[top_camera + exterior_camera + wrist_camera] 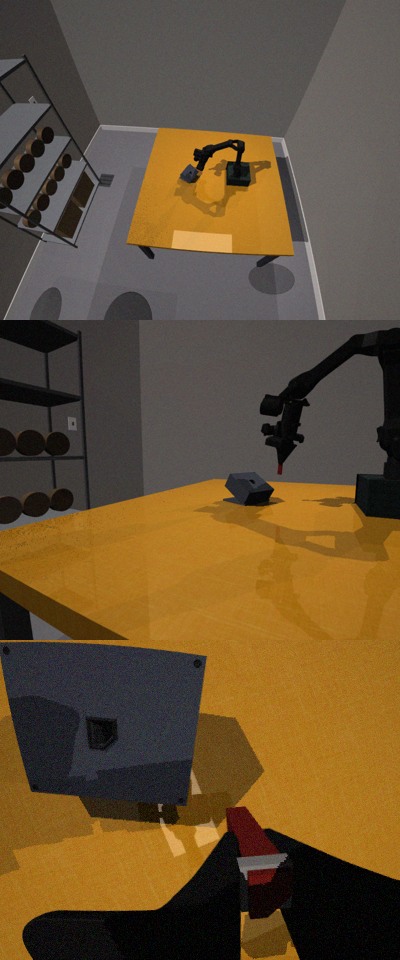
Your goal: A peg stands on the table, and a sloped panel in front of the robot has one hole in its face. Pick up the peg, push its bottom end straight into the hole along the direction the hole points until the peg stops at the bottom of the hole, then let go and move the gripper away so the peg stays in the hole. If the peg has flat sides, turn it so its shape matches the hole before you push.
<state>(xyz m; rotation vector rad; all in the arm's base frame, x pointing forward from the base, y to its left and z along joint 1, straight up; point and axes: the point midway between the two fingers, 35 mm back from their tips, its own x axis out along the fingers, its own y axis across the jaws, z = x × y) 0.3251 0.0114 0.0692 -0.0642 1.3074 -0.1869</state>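
My gripper tip is now 90 mm short of the sloped panel, 70 mm to the right of it and 90 mm above it. Also, from my gripper tip: red peg (20 mm above).
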